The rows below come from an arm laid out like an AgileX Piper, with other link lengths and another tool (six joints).
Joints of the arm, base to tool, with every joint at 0 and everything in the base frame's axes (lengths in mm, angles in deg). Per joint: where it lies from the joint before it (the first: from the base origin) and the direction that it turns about. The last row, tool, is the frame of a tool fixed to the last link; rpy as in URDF.
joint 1: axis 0 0 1 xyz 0.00 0.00 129.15
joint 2: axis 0 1 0 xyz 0.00 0.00 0.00
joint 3: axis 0 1 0 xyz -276.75 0.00 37.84
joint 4: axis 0.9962 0 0.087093 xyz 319.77 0.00 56.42
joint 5: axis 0 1 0 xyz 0.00 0.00 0.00
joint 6: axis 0.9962 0 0.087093 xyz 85.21 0.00 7.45
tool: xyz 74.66 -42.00 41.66 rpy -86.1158 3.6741 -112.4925
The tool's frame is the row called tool.
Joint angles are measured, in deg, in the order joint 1, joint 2, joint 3, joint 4, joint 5, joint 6. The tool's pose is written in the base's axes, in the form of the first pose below.
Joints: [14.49 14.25 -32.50 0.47 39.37 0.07]
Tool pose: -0.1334 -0.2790 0.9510 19.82; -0.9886 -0.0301 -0.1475 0.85; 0.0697 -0.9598 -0.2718 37.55; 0 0 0 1
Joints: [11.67 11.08 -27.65 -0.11 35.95 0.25]
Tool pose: -0.1887 -0.2504 0.9496 19.77; -0.9799 -0.0150 -0.1987 -0.23; 0.0640 -0.9680 -0.2425 35.79; 0 0 0 1
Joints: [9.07 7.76 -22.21 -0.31 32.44 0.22]
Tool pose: -0.2354 -0.2269 0.9450 19.78; -0.9702 -0.0034 -0.2424 -1.14; 0.0582 -0.9739 -0.2194 33.58; 0 0 0 1
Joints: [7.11 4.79 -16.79 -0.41 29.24 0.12]
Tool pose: -0.2690 -0.2138 0.9391 19.93; -0.9615 0.0026 -0.2748 -1.79; 0.0564 -0.9769 -0.2063 31.14; 0 0 0 1
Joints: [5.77 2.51 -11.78 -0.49 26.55 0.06]
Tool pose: -0.2912 -0.2142 0.9324 20.21; -0.9548 0.0051 -0.2971 -2.22; 0.0589 -0.9768 -0.2060 28.60; 0 0 0 1
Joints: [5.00 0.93 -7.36 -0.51 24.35 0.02]
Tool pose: -0.3030 -0.2248 0.9261 20.54; -0.9508 0.0058 -0.3096 -2.45; 0.0642 -0.9744 -0.2155 26.12; 0 0 0 1
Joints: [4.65 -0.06 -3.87 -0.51 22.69 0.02]
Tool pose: -0.3075 -0.2390 0.9210 20.82; -0.9490 0.0059 -0.3153 -2.55; 0.0699 -0.9710 -0.2286 24.03; 0 0 0 1
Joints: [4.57 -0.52 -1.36 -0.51 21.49 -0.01]
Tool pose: -0.3075 -0.2533 0.9172 21.04; -0.9485 0.0045 -0.3167 -2.56; 0.0761 -0.9674 -0.2416 22.43; 0 0 0 1
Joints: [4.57 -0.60 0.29 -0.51 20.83 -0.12]
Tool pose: -0.3057 -0.2684 0.9135 21.20; -0.9484 0.0014 -0.3169 -2.53; 0.0838 -0.9633 -0.2550 21.27; 0 0 0 1
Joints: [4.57 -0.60 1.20 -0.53 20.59 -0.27]
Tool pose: -0.3040 -0.2794 0.9108 21.27; -0.9483 -0.0025 -0.3173 -2.52; 0.0909 -0.9602 -0.2643 20.57; 0 0 0 1
